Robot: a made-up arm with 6 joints.
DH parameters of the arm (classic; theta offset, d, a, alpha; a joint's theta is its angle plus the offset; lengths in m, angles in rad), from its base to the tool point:
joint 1: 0 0.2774 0 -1.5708
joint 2: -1.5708 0 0.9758 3.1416
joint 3: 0 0 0 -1.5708
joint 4: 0 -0.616 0 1.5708
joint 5: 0 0.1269 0 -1.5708
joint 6: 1.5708 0 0 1.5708
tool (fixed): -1.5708 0 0 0
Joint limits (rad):
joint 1: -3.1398..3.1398
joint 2: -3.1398..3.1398
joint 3: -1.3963..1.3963
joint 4: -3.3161..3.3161
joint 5: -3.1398..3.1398
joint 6: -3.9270..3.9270
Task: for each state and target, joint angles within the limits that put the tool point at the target. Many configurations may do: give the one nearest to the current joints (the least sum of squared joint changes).
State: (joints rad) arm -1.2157 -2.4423 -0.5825 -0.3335 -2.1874 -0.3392
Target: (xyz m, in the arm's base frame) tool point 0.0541 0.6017 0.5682
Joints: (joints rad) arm -1.8515 -1.7904 -0.7515 -0.4422 -2.1874 -0.3392
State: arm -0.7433 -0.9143 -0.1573 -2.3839 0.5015 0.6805
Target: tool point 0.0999 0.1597 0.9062
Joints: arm -1.5158 -0.9137 -0.7544 -2.5968 0.5015 0.6805
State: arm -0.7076 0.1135 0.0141 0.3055 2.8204 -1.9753
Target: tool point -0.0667 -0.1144 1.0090
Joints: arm -0.8502 -0.6256 -0.7514 0.1428 2.8204 -1.9753
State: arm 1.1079 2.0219 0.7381 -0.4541 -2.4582 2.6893
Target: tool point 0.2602 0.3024 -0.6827
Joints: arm 1.1250 2.1355 -0.1056 -0.6051 -2.4582 2.6893
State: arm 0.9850 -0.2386 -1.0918 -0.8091 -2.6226 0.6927
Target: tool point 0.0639 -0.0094 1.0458
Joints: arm 1.0285 -0.6638 -0.4842 -1.0820 -2.6226 0.6927
